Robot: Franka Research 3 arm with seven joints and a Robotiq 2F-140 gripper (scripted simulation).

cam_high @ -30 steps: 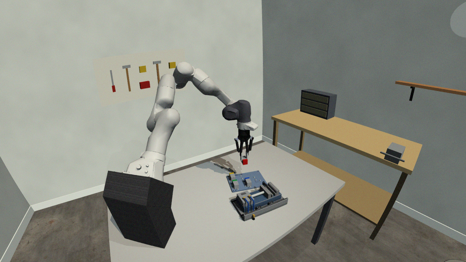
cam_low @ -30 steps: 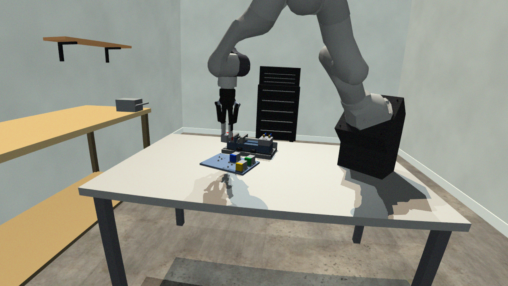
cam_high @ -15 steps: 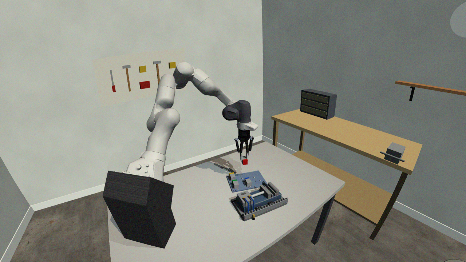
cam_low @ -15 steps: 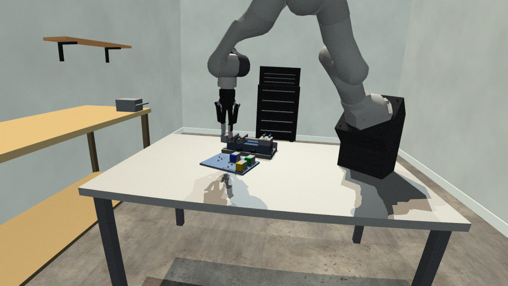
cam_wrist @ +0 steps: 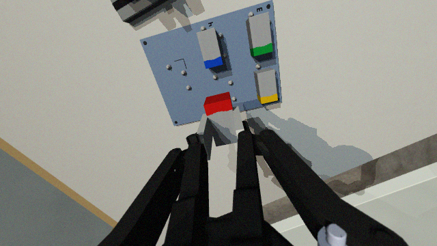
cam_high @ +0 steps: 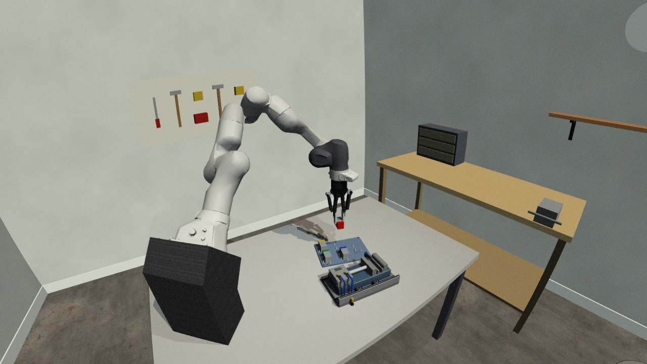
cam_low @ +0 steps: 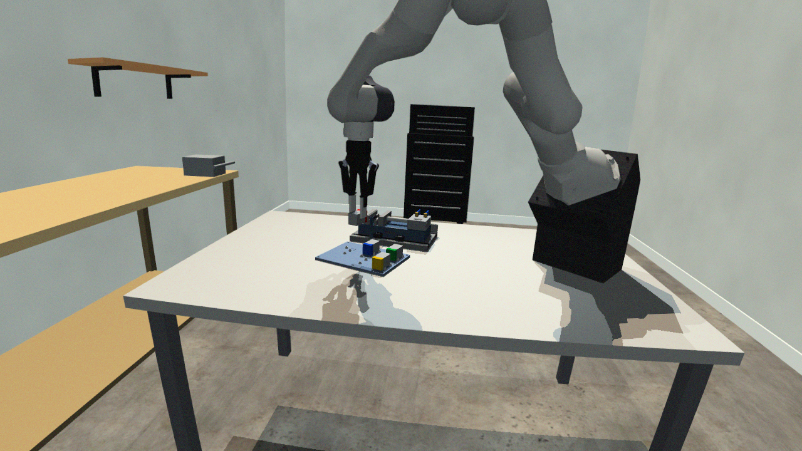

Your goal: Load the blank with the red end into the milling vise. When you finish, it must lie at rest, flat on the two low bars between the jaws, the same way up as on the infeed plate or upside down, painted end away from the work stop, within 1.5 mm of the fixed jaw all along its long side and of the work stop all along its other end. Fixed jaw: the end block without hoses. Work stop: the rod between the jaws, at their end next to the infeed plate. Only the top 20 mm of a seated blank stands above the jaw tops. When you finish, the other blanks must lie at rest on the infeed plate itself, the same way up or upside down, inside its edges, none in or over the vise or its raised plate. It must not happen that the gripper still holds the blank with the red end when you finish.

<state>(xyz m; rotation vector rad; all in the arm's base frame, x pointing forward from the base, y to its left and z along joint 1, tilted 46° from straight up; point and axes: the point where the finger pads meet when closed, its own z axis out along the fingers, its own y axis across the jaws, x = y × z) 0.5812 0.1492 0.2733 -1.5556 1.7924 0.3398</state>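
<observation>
Right now the moving jaw is 5 cm ahead of my hand, 28 cm to the right of it and 11 cm below it. Also, from my hand: blue-ended blank: 9 cm to the right, 16 cm below; yellow-ended blank: 9 cm behind, 16 cm below; blue infeed plate: 4 cm to the right, 18 cm below.
</observation>
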